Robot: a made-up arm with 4 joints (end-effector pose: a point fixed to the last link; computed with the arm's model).
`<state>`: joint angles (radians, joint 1 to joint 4).
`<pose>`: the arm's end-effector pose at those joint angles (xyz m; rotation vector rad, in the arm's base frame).
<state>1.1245 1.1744 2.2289 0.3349</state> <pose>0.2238 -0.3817 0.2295 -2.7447 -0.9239 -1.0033</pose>
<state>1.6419 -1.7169 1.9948 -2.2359</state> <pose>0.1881 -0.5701 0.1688 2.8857 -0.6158 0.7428</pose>
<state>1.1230 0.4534 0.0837 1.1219</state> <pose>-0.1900 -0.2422 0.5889 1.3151 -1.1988 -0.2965</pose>
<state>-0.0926 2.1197 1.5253 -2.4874</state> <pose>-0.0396 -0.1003 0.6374 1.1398 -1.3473 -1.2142</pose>
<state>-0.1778 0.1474 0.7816 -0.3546</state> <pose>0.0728 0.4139 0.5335 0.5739 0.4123 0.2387</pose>
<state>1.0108 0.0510 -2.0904 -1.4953</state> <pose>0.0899 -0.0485 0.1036 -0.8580 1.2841 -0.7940</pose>
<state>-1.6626 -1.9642 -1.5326 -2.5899</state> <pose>0.1798 -0.0275 -0.0759 1.9739 -0.0885 -2.3178</pose>
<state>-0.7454 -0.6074 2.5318 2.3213</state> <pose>-0.1583 0.3207 0.3236 -0.9682 2.0517 2.0705</pose>
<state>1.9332 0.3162 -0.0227 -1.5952</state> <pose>-0.0455 -0.3428 0.4152 1.2140 0.7692 1.5497</pose>
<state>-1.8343 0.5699 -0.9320 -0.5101</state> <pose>-0.0658 -0.0165 -0.2825 -2.8166 0.4725 0.0200</pose>
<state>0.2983 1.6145 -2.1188 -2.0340</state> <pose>0.1920 -0.0168 0.1543 -1.0840 0.0120 -0.7080</pose>
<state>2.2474 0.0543 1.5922 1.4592</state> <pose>-0.0685 -0.4498 -0.2337 -1.9425 -0.5994 1.6436</pose>
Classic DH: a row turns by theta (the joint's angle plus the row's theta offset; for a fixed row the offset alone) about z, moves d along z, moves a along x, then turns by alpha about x. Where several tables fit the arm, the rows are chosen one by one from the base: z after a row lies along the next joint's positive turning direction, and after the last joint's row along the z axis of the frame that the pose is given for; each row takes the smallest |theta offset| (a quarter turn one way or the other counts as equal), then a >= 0, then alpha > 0; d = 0 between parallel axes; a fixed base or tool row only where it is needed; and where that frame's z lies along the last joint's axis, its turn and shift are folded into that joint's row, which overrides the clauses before.
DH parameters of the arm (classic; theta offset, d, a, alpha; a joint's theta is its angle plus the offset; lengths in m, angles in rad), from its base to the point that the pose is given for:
base (fixed): 1.5708 0.08 0 1.5708
joint 1: 0 0.09 0.06 -1.5708
joint 2: 0 0.27 0.12 1.5708
joint 3: 1.5708 -0.09 0.03 -1.5708
joint 4: -1.5708 -0.28 0.09 -1.5708
tool (fixed): 0 0.08 0 0

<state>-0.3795 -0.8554 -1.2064 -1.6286</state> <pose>0.2004 0.1583 0.0012 -0.4441 1.5233 -1.9271</pose>
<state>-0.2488 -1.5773 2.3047 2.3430</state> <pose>-0.0049 0.3737 0.4514 -0.1101 1.4598 1.5488</pose>
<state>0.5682 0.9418 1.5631 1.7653</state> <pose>-0.0350 -0.3629 0.5018 1.9941 -0.4856 -0.8668</pose>
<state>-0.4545 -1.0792 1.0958 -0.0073</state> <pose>0.2232 0.3672 0.5339 0.5796 -0.7605 -0.7807</pose>
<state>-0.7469 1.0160 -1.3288 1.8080</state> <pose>-0.2500 0.0504 0.0631 -0.2828 -1.2398 2.5061</pose>
